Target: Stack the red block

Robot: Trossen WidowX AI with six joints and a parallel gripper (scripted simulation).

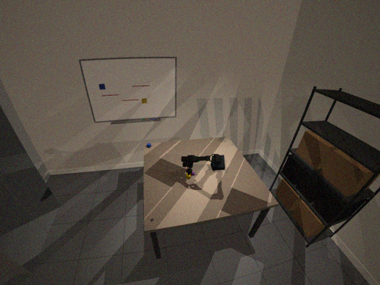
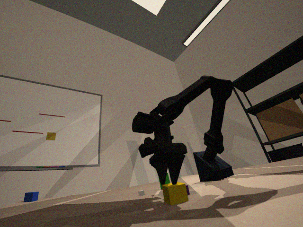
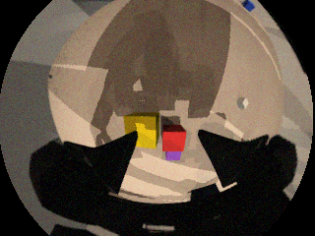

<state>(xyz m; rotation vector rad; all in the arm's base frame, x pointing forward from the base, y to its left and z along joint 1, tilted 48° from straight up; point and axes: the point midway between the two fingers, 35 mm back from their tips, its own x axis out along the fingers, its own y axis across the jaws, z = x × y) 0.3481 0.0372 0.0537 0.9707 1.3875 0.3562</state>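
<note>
The red block is 2 cm below my gripper tip and 2 cm behind it. The rest, counted from my gripper tip: purple block 5 cm behind, 3 cm below; then blue block 64 cm to the right, 42 cm ahead, 2 cm below; then yellow block 4 cm to the left, 2 cm below, 1 cm ahead.
</note>
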